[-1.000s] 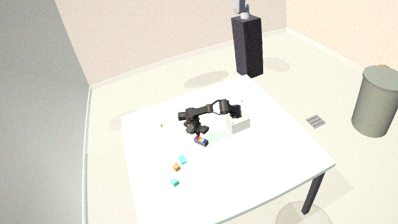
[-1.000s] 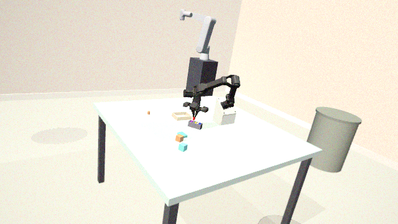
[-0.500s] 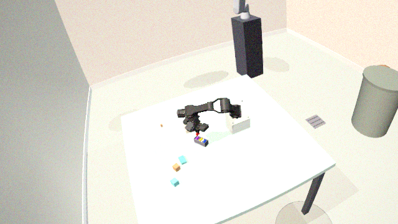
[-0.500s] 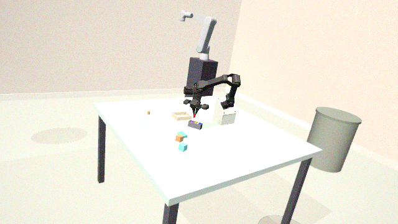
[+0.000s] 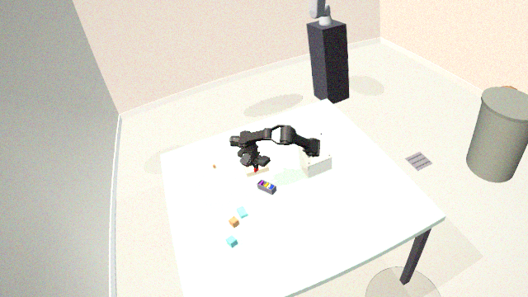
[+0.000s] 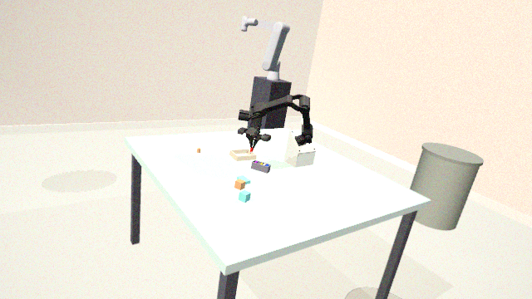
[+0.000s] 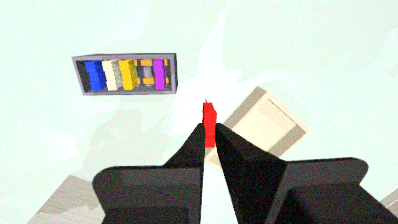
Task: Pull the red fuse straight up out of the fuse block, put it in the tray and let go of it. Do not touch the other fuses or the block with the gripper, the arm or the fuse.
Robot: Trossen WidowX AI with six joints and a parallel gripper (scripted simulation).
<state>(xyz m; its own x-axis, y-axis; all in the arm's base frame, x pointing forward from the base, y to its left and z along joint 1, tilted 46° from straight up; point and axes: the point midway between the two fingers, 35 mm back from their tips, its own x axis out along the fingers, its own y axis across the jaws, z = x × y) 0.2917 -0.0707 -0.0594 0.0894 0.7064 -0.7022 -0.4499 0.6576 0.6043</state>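
The tan tray is 3 cm behind my gripper tip, 11 cm to the right of it and 10 cm below it. The rest, counted from my gripper tip: red fuse 1 cm below.
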